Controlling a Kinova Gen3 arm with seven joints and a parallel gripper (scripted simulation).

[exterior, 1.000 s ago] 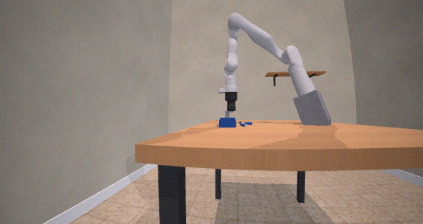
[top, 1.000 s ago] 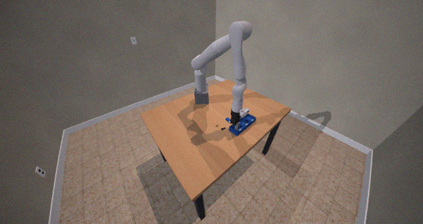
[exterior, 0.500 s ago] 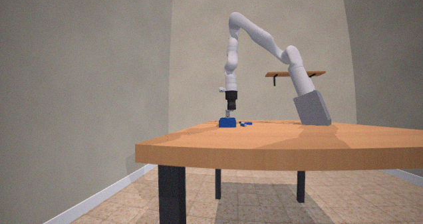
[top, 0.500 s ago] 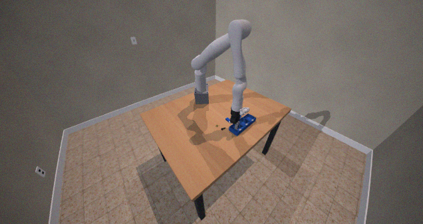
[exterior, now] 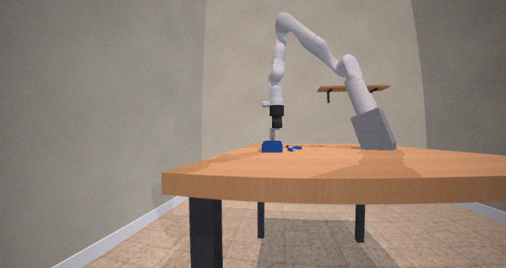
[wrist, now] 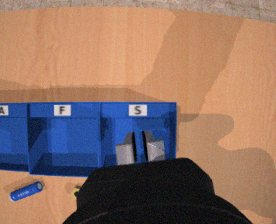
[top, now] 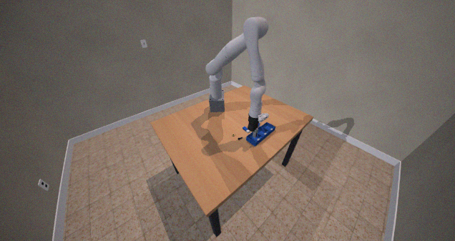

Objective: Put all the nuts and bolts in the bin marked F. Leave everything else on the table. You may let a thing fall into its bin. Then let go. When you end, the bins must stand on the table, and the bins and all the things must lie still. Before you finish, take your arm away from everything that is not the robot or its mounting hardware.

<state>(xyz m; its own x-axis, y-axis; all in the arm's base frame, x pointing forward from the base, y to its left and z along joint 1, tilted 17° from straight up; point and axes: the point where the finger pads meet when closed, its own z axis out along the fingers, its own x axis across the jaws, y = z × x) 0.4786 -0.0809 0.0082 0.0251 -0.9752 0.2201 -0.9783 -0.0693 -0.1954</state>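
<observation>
My hand is 9 cm to the right of the blue two-compartment bin, 4 cm above it and 1 cm short of it. Round my hand: black bolt 9 cm behind, 6 cm to the right, 5 cm below.
</observation>
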